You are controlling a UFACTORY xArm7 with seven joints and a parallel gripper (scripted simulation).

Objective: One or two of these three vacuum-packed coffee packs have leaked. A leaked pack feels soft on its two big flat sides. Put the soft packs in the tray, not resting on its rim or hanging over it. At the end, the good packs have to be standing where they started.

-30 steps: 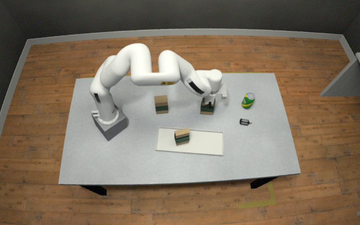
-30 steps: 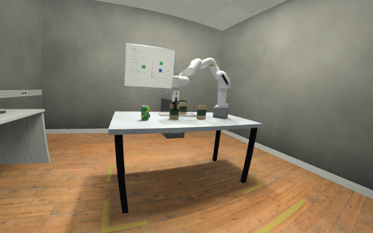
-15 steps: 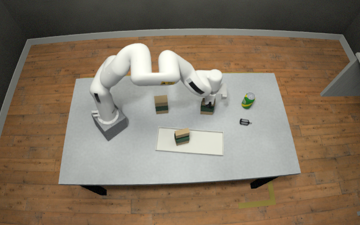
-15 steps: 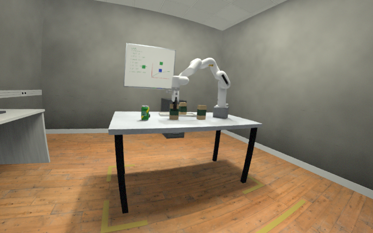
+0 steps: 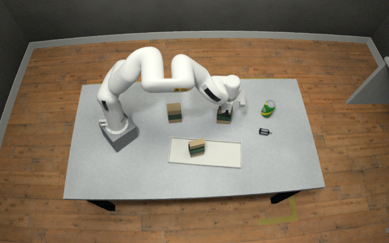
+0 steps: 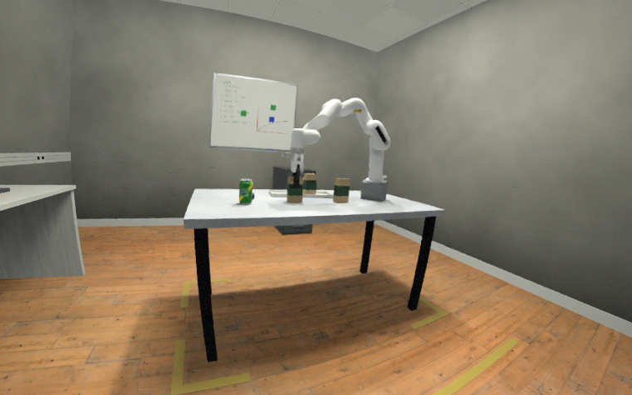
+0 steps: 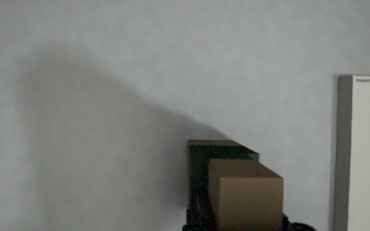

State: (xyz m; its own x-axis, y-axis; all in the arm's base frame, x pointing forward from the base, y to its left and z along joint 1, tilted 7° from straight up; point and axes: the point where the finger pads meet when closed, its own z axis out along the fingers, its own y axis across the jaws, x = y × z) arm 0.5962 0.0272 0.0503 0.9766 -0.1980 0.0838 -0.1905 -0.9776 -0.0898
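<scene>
Now: the white tray 200 mm to the right of my hand, 130 mm behind it and 110 mm below it. The rest, counted from my hand: green soda can: 270 mm ahead, 50 mm below, 20 mm to the left.
</scene>
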